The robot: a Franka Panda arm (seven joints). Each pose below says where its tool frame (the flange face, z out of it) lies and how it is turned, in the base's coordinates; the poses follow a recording.
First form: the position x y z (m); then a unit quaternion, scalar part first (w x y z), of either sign.
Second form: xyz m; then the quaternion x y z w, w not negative. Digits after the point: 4 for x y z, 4 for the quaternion.
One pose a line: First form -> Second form
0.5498 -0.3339 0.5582 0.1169 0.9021 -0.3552 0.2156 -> 0.5498 -0.3339 0.5582 0.9021 -0.3552 0.2156 0.1169
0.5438 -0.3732 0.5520 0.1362 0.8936 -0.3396 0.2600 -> 0.5438 -0.3732 0.5520 0.8936 -0.3396 0.2600 0.1362
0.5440 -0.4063 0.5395 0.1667 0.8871 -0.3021 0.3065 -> 0.5440 -0.4063 0.5395 0.8871 -0.3021 0.3065 0.1667
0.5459 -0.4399 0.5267 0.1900 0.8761 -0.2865 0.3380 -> 0.5459 -0.4399 0.5267 0.8761 -0.2865 0.3380 0.1900
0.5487 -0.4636 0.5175 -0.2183 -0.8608 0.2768 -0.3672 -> 0.5487 -0.4636 0.5175 0.8608 -0.2768 0.3672 0.2183
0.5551 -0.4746 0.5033 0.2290 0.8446 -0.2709 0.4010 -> 0.5551 -0.4746 0.5033 0.8446 -0.2709 0.4010 0.2290
